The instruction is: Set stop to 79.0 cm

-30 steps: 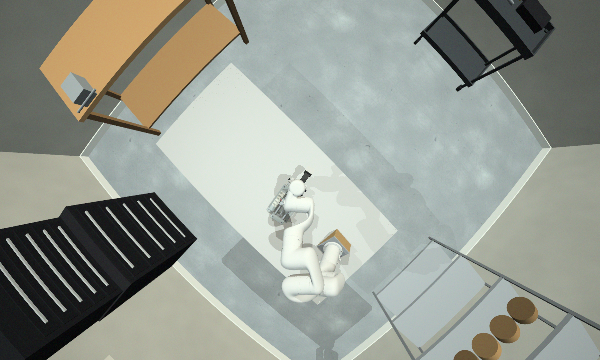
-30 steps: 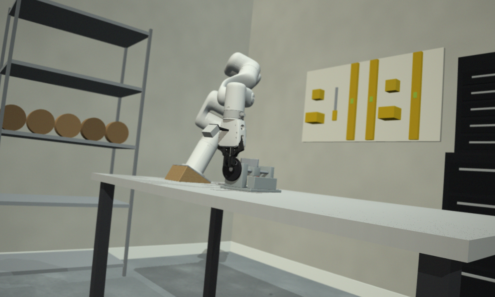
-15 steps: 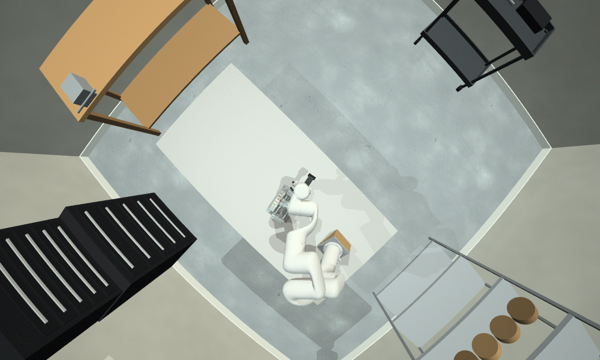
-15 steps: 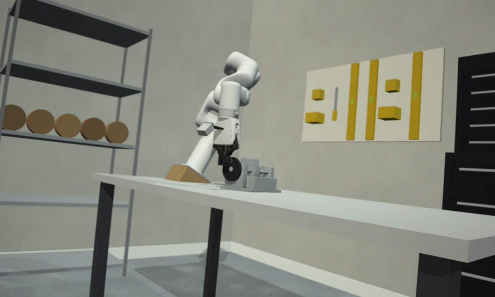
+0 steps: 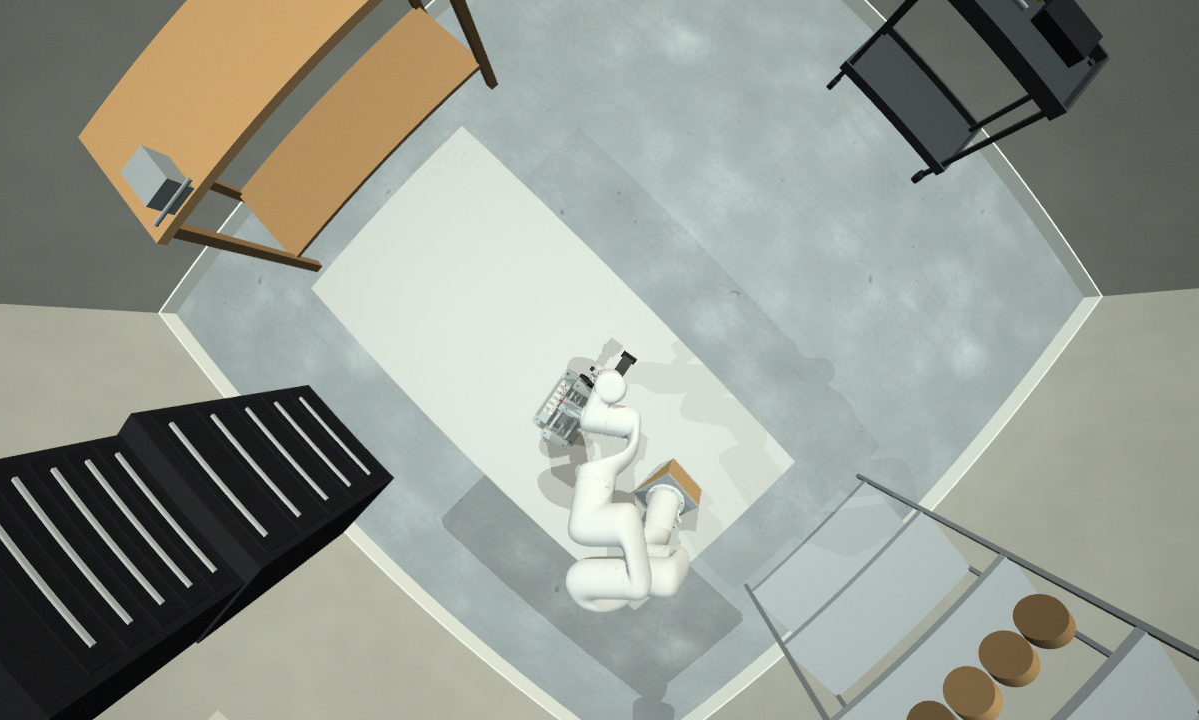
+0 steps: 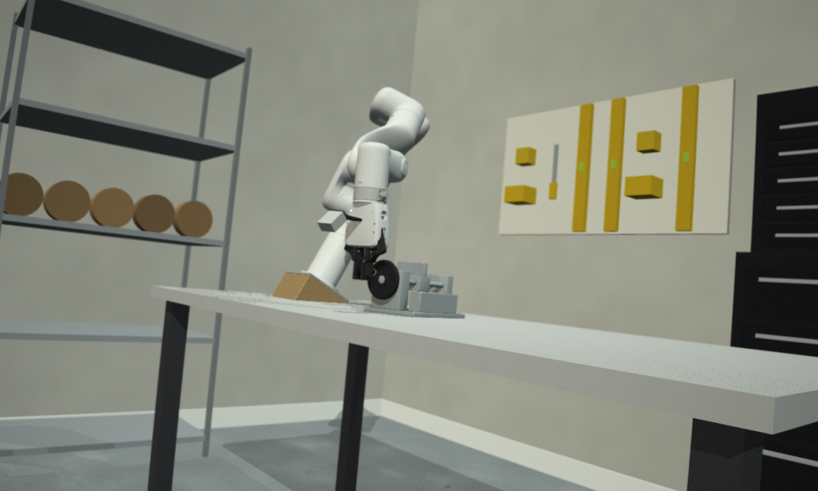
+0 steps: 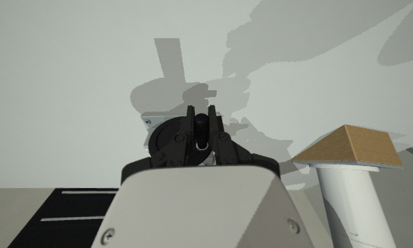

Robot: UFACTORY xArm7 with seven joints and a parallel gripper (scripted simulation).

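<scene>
The black handwheel lies 20 mm to the left of my hand.
</scene>
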